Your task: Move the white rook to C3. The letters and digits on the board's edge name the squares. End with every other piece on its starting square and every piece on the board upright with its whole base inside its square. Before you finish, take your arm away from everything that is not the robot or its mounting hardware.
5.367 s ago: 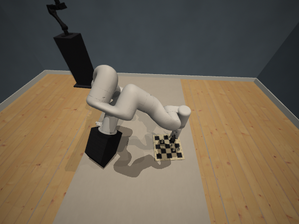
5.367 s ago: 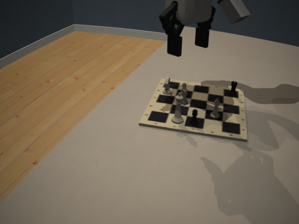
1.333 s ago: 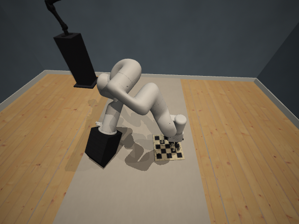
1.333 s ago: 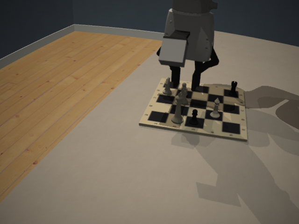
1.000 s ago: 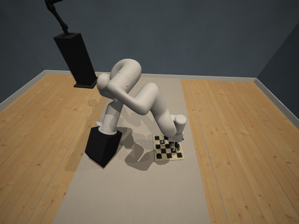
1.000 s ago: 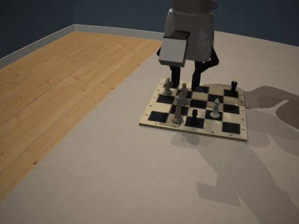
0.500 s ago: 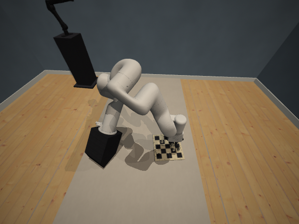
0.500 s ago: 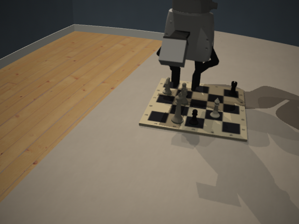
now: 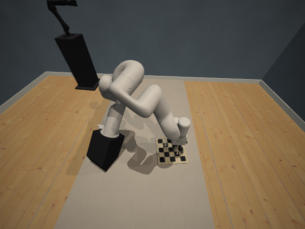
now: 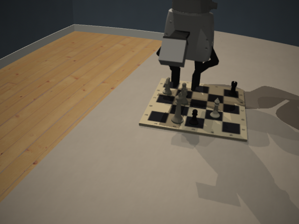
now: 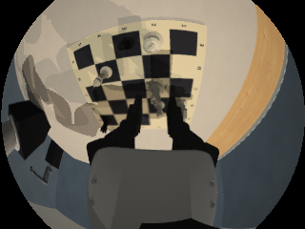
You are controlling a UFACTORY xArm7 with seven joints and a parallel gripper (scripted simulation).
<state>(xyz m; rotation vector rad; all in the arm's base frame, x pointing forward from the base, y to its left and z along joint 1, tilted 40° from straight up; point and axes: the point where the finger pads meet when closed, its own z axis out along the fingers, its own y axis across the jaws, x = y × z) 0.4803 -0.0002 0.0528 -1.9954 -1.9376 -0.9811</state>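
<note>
Now: hand 4 cm above the white rook. Also, from my hand: tall white piece (1 cm behind, 8 cm to the left, 3 cm below); then white pawn (1 cm ahead, 3 cm to the right, 5 cm below); then chessboard (3 cm behind, 1 cm to the right, 6 cm below).
</note>
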